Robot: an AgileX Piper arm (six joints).
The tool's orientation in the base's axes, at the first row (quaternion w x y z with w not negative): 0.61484, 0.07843, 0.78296, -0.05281
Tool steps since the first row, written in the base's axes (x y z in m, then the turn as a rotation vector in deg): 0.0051, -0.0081, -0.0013, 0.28, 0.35, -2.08; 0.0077, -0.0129, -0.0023, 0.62, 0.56, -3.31; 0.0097, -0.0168, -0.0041, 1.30, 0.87, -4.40; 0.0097, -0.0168, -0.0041, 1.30, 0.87, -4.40; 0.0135, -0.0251, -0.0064, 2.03, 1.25, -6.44
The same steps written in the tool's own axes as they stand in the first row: -0.0004, -0.0070, 0.0066, 1.98, 0.37, 0.70; -0.0003, -0.0113, 0.0102, 3.10, 0.62, 1.28; 0.0008, -0.0147, 0.0132, 4.02, 1.04, 2.13; 0.0008, -0.0147, 0.0132, 4.02, 1.04, 2.13; 0.0016, -0.0222, 0.0189, 5.86, 1.52, 3.25
